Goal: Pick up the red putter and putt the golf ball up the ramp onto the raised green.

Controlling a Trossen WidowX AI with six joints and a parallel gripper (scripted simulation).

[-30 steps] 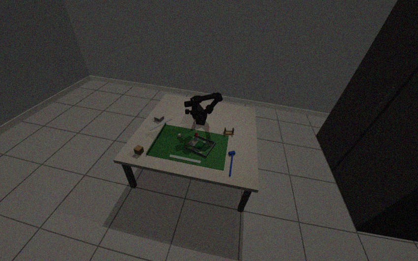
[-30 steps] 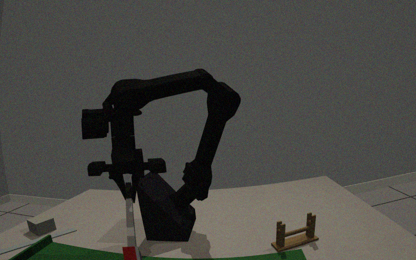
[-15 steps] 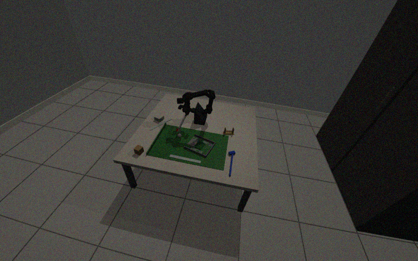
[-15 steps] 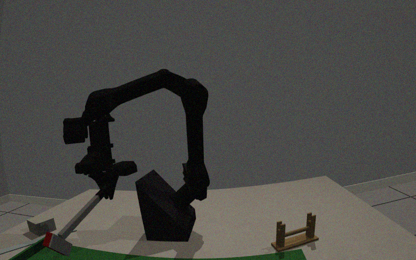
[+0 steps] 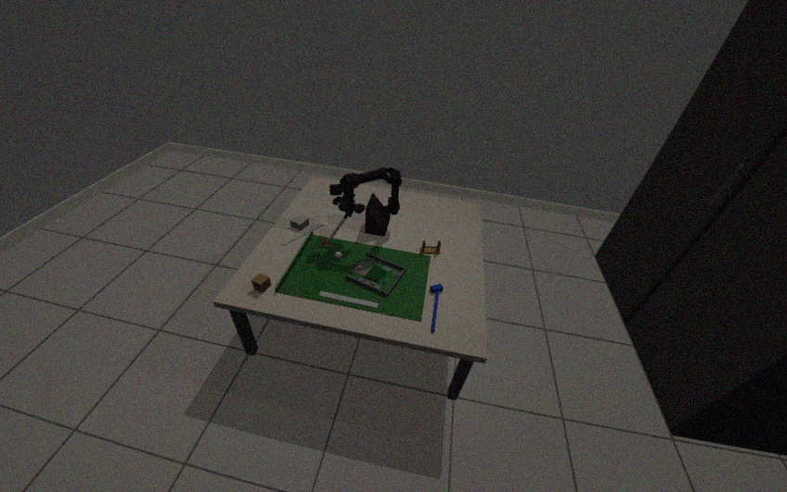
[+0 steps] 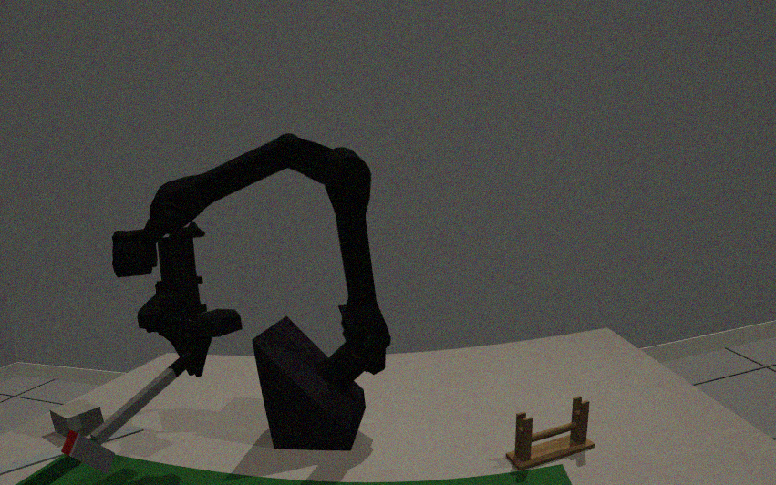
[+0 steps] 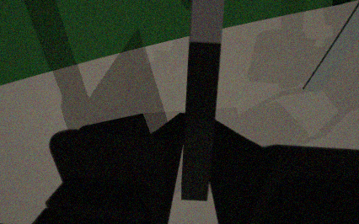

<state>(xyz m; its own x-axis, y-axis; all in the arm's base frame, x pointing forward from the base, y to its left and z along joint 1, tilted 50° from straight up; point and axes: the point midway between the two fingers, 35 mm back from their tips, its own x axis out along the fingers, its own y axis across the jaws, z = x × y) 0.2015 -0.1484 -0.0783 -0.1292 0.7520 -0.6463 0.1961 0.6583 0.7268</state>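
My gripper tip is now 12 cm short of the red putter, 2 cm to the left of it and 1 cm above it. From my gripper tip the other things lie so: wooden stand: 2 cm behind, 50 cm to the left, 10 cm below; green mat: 29 cm ahead, 17 cm to the left, 14 cm below; white golf ball: 22 cm ahead, 2 cm to the left, 11 cm below.
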